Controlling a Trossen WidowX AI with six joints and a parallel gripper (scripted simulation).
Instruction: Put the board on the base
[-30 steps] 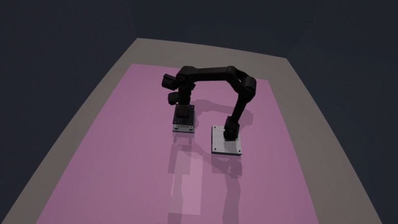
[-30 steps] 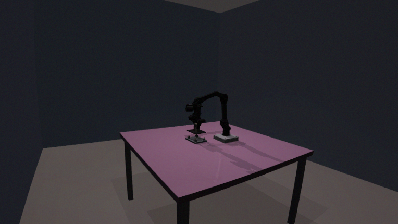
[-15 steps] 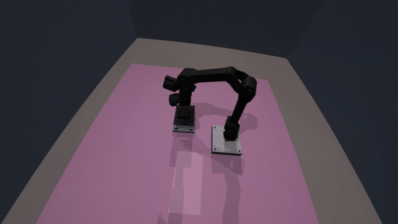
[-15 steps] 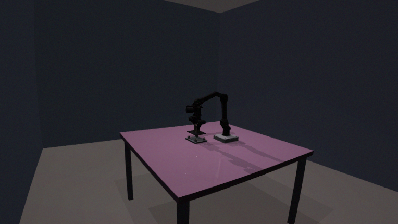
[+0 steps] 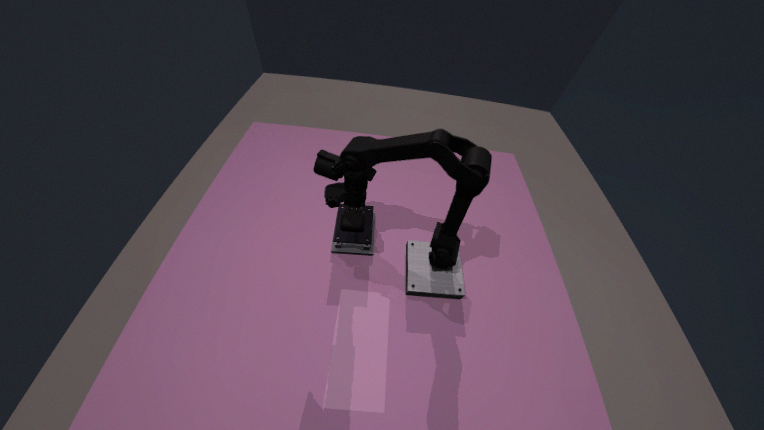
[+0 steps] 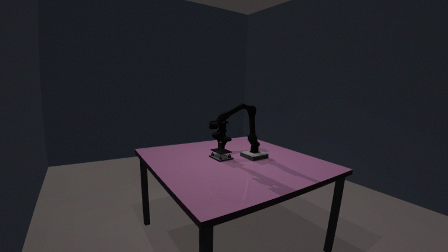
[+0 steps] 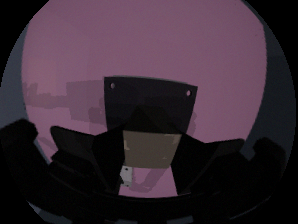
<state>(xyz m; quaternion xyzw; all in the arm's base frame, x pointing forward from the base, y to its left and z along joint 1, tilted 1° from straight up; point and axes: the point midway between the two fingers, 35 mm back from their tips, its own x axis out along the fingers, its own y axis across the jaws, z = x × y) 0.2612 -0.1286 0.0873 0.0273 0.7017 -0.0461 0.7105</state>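
My gripper tip is now 8 cm above the grey base. From my gripper tip the other things lie so: flat black board 1 cm below.
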